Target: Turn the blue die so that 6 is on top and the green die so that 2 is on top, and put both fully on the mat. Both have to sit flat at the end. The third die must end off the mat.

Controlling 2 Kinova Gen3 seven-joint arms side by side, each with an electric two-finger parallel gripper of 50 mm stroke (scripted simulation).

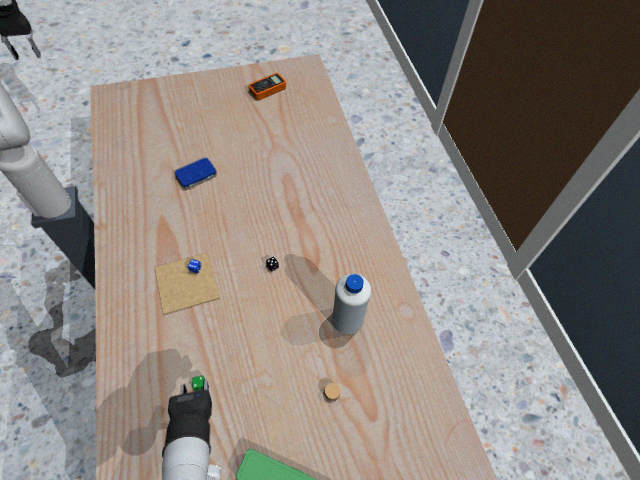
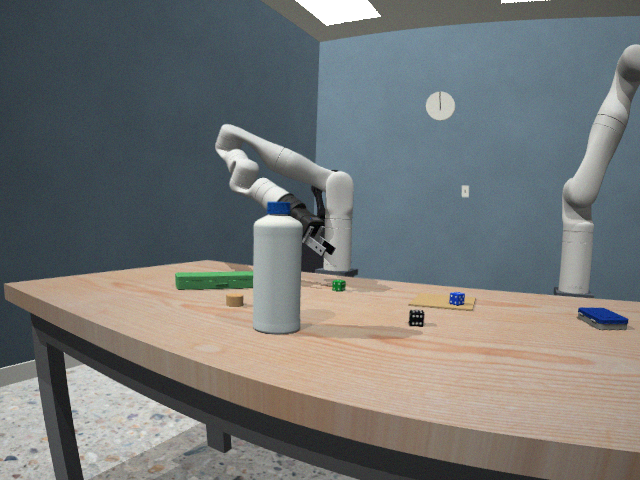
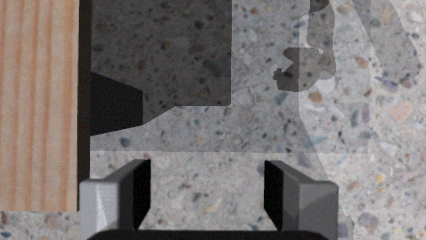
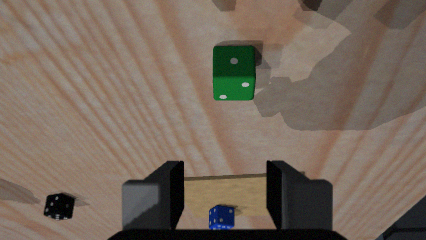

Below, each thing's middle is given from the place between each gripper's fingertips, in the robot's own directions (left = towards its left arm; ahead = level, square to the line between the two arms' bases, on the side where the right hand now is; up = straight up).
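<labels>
Measured from my right hand (image 1: 195,385), the green die (image 4: 234,73) is 9 cm below and 4 cm to the left. The green case (image 2: 184,280) is 9 cm below that same hand, 16 cm ahead of it and 20 cm to the right of it. I find the tan mat (image 1: 179,288) 10 cm below my right hand, 1 cm behind it and 31 cm to the left of it, while the white bottle (image 2: 277,255) is 37 cm ahead of my right hand and 12 cm to the left of it.
My left gripper is 17 cm above the blue box (image 1: 193,174), 40 cm to the left of it and 41 cm short of it. Counting from my left hand, I see the tan mat 18 cm below, 35 cm ahead and 75 cm to the right; the green die 17 cm below, 36 cm ahead and 102 cm to the right; and the white bottle 8 cm below, 73 cm ahead and 94 cm to the right.
</labels>
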